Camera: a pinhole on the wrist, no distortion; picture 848 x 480 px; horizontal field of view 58.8 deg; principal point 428.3 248.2 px. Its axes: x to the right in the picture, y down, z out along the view. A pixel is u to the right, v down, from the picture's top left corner.
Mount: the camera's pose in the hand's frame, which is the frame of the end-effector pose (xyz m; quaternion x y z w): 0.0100 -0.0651 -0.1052 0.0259 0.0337 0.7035 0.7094
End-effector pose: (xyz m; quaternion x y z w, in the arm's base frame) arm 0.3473 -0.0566 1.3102 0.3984 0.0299 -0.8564 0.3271
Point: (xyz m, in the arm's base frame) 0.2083 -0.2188 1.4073
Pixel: 729.9 139.9
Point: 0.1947 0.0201 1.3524
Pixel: 147.9 343.1
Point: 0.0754 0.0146 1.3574
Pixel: 66.5 191.7
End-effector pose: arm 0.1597 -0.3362 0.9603 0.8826 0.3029 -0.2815 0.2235
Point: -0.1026 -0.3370 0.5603
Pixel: 123.3 203.5
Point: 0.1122 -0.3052 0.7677
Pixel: 328.5 34.2
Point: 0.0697 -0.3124 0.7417
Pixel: 265.6 106.4
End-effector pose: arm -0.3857 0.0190 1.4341 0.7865 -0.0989 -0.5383 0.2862
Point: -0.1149 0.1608 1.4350
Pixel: behind the camera
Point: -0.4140 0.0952 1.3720
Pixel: 191.7 358.3
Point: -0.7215 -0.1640 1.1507
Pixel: 429.2 88.9
